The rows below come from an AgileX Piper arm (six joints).
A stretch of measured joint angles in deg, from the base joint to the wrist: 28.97, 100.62, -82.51, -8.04, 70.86, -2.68; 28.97, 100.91, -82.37, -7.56, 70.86, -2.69; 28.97, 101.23, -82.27, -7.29, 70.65, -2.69; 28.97, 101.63, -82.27, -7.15, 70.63, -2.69; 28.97, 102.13, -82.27, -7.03, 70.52, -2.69; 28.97, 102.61, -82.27, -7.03, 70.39, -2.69; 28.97, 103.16, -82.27, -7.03, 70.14, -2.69; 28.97, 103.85, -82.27, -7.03, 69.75, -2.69; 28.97, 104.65, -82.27, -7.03, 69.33, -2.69; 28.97, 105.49, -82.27, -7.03, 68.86, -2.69; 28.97, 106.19, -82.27, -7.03, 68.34, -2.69; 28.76, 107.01, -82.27, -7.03, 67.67, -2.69
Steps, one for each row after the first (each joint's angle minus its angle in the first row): 0.00, 0.29, 0.14, 0.48, 0.00, -0.01; 0.00, 0.61, 0.24, 0.75, -0.21, -0.01; 0.00, 1.01, 0.24, 0.89, -0.23, -0.01; 0.00, 1.51, 0.24, 1.01, -0.34, -0.01; 0.00, 1.99, 0.24, 1.01, -0.47, -0.01; 0.00, 2.54, 0.24, 1.01, -0.72, -0.01; 0.00, 3.23, 0.24, 1.01, -1.11, -0.01; 0.00, 4.03, 0.24, 1.01, -1.53, -0.01; 0.00, 4.87, 0.24, 1.01, -2.00, -0.01; 0.00, 5.57, 0.24, 1.01, -2.52, -0.01; -0.21, 6.39, 0.24, 1.01, -3.19, -0.01
